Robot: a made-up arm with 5 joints.
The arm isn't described. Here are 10 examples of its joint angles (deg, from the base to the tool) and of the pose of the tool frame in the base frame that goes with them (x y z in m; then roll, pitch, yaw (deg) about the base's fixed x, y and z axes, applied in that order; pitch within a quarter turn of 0, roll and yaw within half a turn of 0).
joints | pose
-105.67 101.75 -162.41 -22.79 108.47 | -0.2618 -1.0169 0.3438 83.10 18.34 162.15
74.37 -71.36 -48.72 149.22 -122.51 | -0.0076 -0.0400 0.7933 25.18 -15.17 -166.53
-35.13 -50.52 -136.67 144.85 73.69 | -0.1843 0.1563 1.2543 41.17 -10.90 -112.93
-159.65 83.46 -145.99 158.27 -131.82 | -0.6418 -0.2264 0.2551 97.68 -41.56 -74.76
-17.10 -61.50 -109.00 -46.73 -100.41 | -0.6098 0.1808 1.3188 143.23 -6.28 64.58
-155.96 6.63 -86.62 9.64 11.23 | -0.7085 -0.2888 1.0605 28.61 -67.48 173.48
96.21 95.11 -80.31 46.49 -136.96 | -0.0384 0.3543 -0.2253 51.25 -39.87 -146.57
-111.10 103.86 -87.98 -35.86 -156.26 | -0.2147 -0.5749 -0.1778 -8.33 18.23 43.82
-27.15 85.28 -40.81 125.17 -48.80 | 0.0460 -0.0453 0.3324 172.17 6.80 103.58
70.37 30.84 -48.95 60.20 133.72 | 0.1344 0.4710 0.3144 -33.14 -27.60 -54.99
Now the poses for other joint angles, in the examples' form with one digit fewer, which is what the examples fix.
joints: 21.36 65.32 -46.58 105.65 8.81
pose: 0.168 0.058 0.277 -167.4 54.6 -143.3
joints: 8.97 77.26 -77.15 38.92 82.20
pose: 0.515 0.109 -0.054 -38.8 4.9 -75.0
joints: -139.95 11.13 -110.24 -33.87 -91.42
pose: -0.468 -0.358 1.390 -133.0 1.0 -50.9
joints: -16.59 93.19 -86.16 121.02 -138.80
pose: 0.231 -0.057 0.013 139.9 -36.3 38.3
